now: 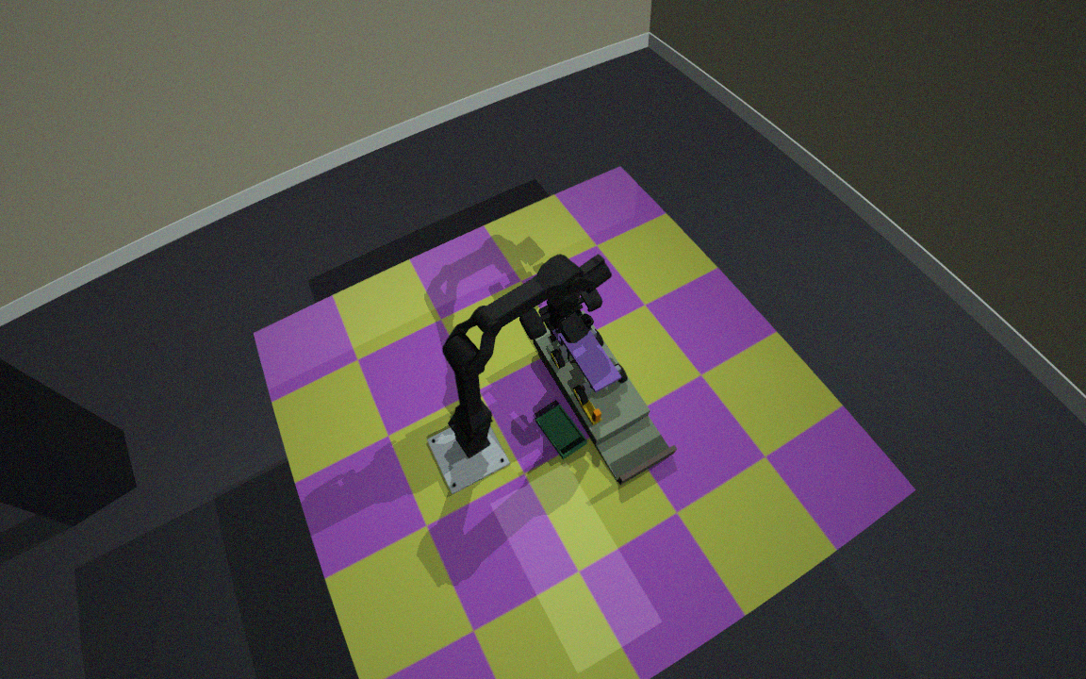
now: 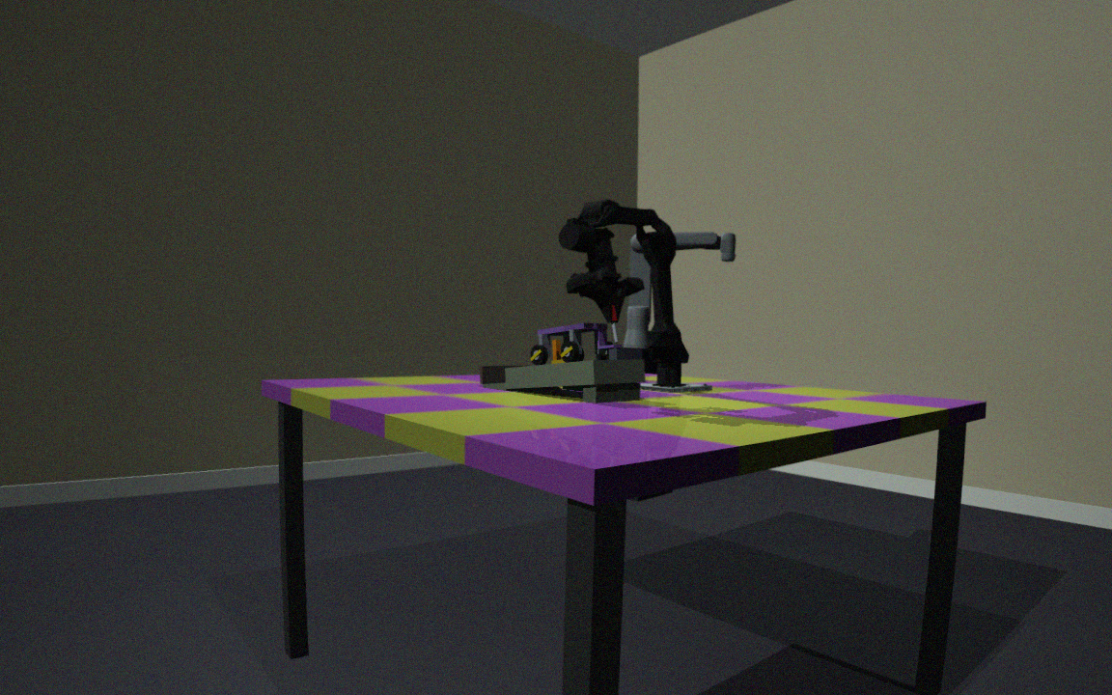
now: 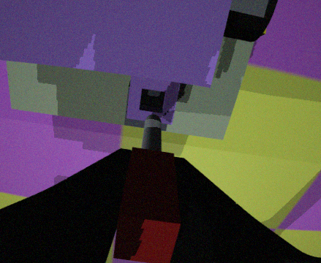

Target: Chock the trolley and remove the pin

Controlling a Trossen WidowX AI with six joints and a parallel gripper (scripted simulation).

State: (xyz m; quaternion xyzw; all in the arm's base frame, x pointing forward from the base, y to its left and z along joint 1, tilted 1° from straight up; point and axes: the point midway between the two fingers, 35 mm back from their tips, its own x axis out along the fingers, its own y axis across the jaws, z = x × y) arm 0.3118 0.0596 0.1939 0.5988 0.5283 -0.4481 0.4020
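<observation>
Right now my gripper tip is 130 mm past the green tray, 180 mm to the left of it and 180 mm above it. From my gripper tip the other things lie so: red-headed stop pin (right at my gripper tip); purple trolley (10 mm ahead, 110 mm to the right, 60 mm below); yellow chock (50 mm behind, 200 mm to the right, 90 mm below).
</observation>
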